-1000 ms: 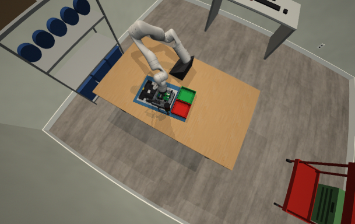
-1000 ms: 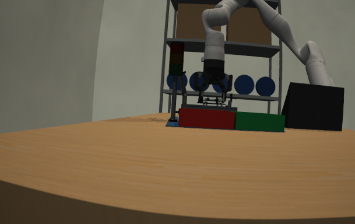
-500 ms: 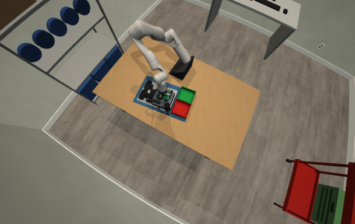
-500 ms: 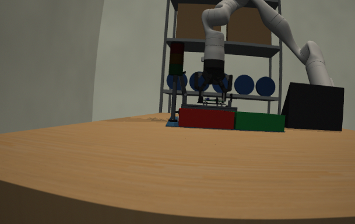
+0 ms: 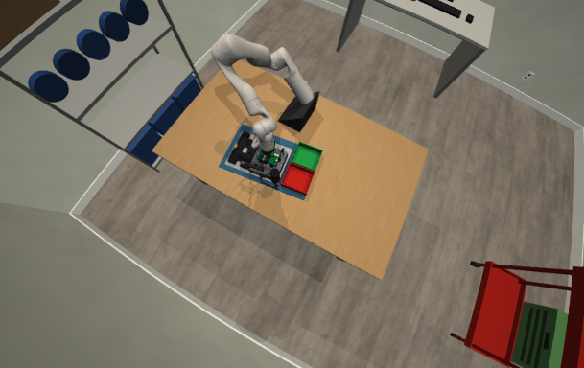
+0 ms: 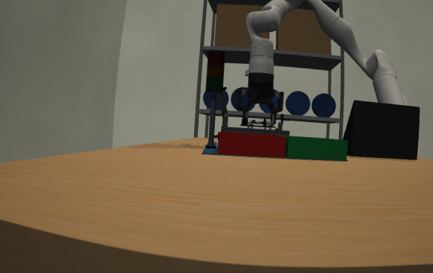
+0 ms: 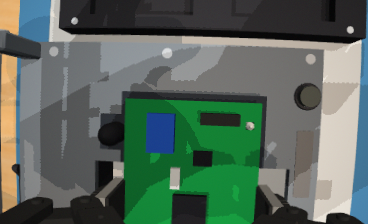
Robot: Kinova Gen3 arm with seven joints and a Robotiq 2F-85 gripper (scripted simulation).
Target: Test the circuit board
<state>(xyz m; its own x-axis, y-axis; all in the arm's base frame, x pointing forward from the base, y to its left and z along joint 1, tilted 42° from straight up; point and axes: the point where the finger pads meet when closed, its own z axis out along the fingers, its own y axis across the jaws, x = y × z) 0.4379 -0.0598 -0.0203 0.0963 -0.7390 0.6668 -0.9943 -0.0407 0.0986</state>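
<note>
The green circuit board lies right at my hand. From my hand the other things lie so: tester lid (12 cm ahead, 10 cm above, 1 cm to the left); then red bin (20 cm to the left, 6 cm below, 3 cm ahead); then green bin (19 cm to the left, 12 cm behind, 6 cm below).
</note>
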